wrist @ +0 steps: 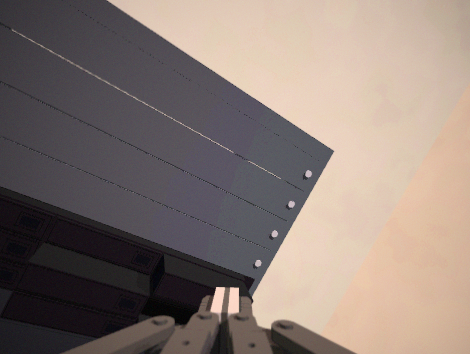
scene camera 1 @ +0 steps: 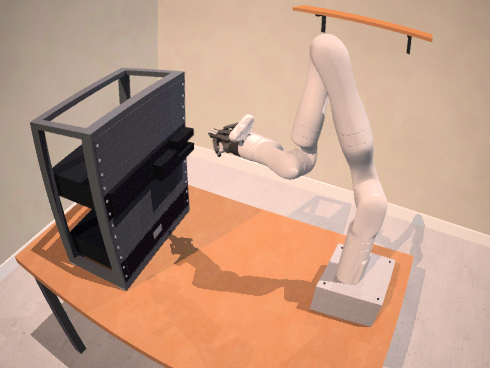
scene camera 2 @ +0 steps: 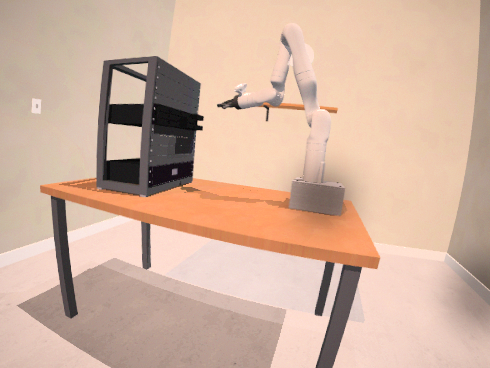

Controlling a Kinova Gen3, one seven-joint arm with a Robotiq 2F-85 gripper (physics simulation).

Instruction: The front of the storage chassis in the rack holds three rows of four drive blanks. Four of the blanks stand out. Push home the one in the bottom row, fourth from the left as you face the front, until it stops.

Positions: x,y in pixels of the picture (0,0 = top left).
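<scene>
Grey rack: visible in the wrist view (pixel 122 214), scene camera 1, scene camera 2. Same spot on the rack: (scene camera 1: pixel 131 169) and (scene camera 2: pixel 170 106).
</scene>
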